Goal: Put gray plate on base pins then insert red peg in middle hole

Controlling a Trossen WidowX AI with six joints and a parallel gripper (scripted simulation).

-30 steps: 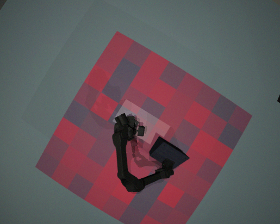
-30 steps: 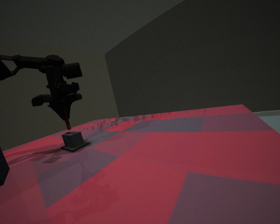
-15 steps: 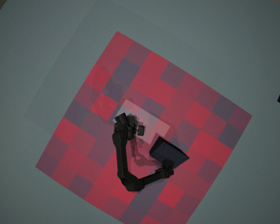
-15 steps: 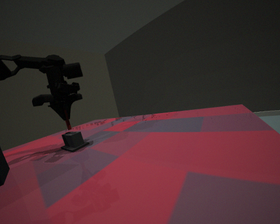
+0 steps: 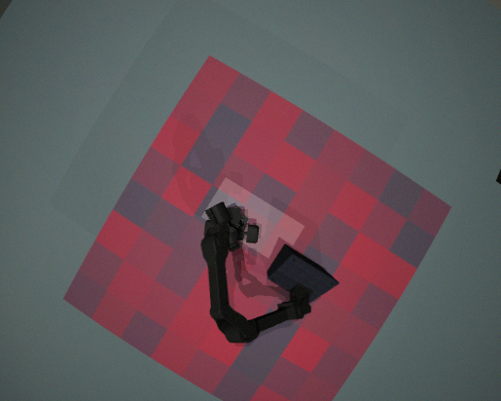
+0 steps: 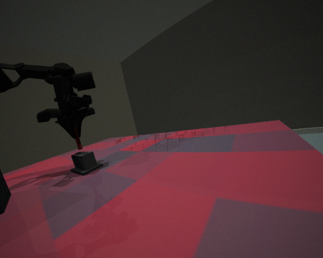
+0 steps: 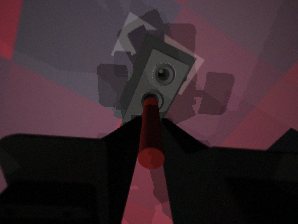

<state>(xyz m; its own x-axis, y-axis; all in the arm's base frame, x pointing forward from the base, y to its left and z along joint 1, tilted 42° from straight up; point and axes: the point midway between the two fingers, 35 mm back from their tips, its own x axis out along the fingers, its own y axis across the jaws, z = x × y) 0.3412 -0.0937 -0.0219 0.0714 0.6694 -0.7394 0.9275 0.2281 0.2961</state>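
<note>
The red peg lies right at my gripper tip. From my gripper tip the other things lie so: gray plate 7 cm below; then dark base 11 cm below.
</note>
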